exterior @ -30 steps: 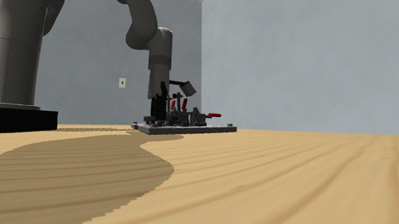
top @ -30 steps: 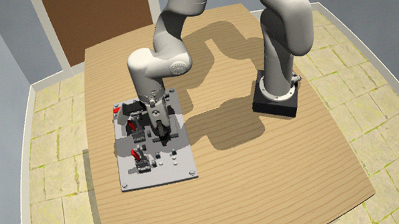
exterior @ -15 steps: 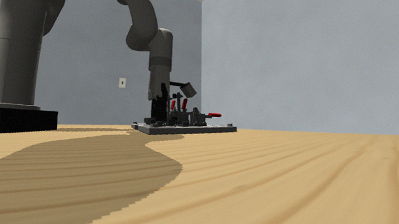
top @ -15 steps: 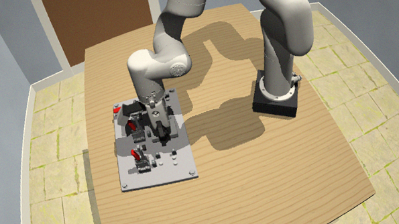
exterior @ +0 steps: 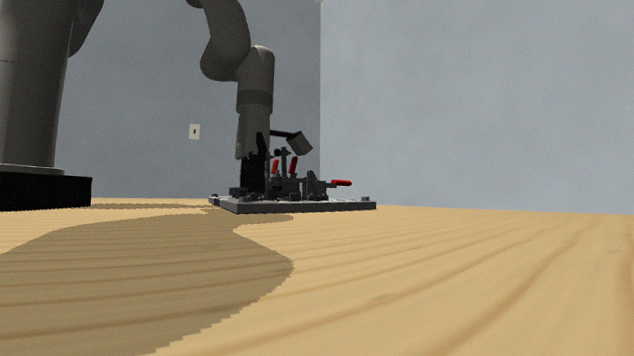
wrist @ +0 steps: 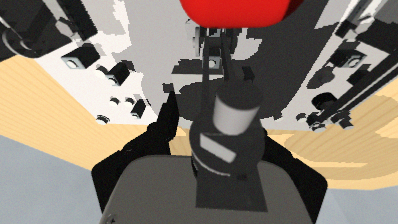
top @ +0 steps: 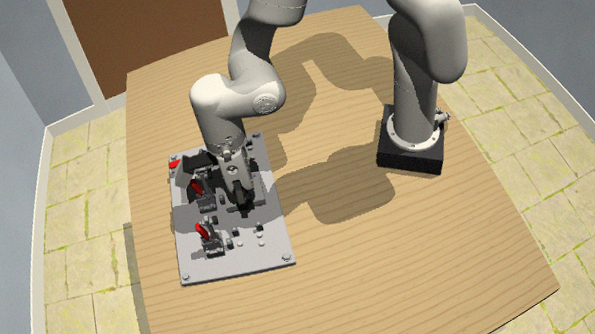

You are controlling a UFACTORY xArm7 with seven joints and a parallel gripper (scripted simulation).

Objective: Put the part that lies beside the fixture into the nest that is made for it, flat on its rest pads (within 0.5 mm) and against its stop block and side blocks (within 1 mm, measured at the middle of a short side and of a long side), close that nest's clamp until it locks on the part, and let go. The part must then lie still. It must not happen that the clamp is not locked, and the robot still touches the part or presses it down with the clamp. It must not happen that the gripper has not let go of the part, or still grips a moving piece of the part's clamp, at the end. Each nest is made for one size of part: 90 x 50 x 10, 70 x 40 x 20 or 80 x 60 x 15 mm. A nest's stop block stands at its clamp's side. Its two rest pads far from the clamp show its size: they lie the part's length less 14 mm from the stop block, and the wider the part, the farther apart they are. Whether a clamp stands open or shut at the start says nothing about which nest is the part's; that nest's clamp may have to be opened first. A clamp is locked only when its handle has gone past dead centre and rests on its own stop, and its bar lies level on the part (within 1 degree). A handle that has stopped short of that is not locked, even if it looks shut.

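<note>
The flat grey part lies 10 mm below my hand. Also, from my hand: grey fixture plate: 50 mm ahead, 40 mm below, 10 mm to the right.
</note>
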